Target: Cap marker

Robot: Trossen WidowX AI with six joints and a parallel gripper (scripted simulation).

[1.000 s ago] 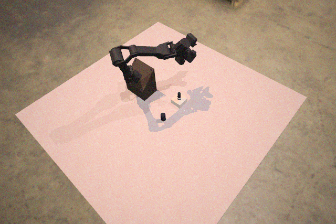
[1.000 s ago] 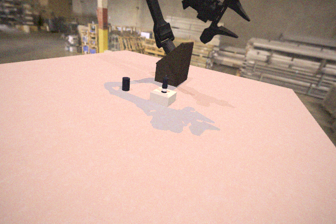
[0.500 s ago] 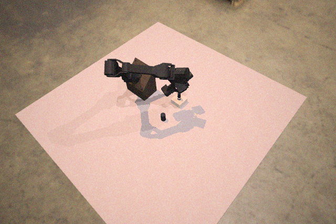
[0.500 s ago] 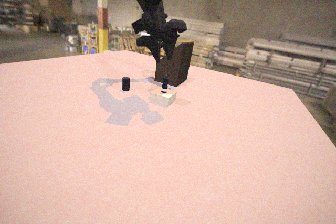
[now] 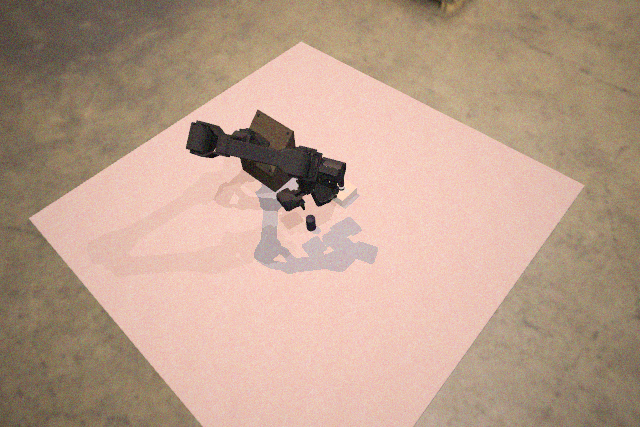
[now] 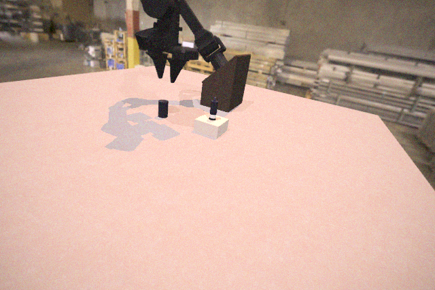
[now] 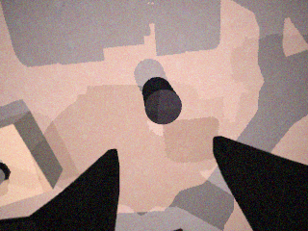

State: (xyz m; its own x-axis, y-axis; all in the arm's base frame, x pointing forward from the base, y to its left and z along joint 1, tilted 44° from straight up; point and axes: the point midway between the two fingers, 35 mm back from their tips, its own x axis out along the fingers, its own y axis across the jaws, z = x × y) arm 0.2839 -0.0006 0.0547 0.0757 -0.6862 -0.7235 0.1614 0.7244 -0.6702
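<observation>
Now: gripper tip 1 cm to the left of the dark cylindrical cap and 9 cm above it. From my gripper tip the other things lie so: dark marker: 2 cm behind, 15 cm to the left, 4 cm below; then cream holder block: 2 cm behind, 15 cm to the left, 10 cm below.
</observation>
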